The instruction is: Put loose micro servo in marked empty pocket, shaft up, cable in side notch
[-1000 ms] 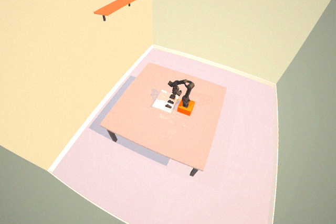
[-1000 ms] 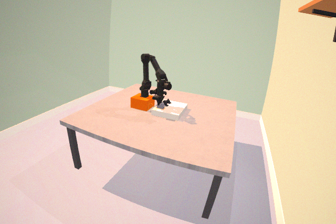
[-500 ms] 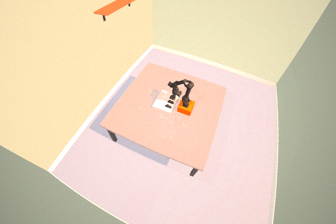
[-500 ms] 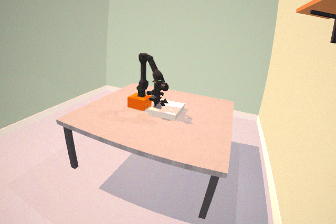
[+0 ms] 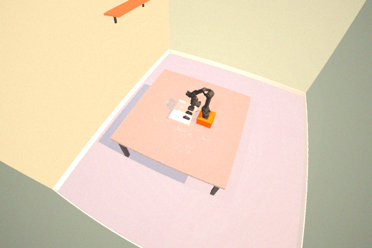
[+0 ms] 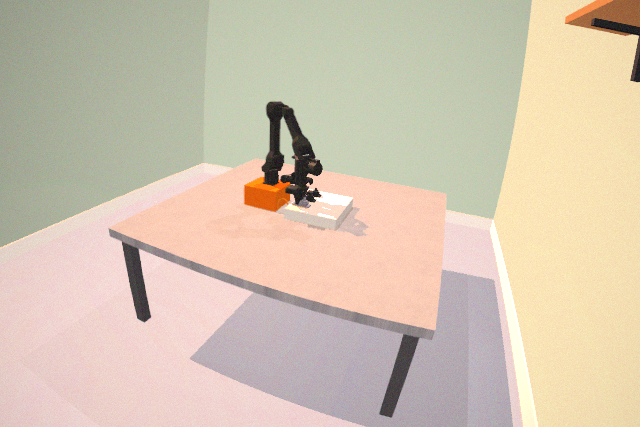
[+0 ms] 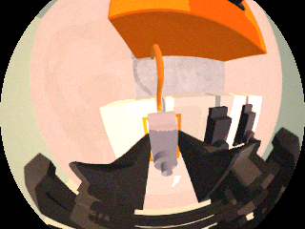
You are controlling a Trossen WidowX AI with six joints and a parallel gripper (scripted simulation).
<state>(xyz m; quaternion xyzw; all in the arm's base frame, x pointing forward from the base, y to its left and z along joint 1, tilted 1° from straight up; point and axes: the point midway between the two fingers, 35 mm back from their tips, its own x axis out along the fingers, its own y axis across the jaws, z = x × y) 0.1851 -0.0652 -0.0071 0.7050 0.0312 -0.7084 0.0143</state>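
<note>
My gripper tip is now 120 mm short of the deck, 80 mm to the right of it and 30 mm above it.
</note>
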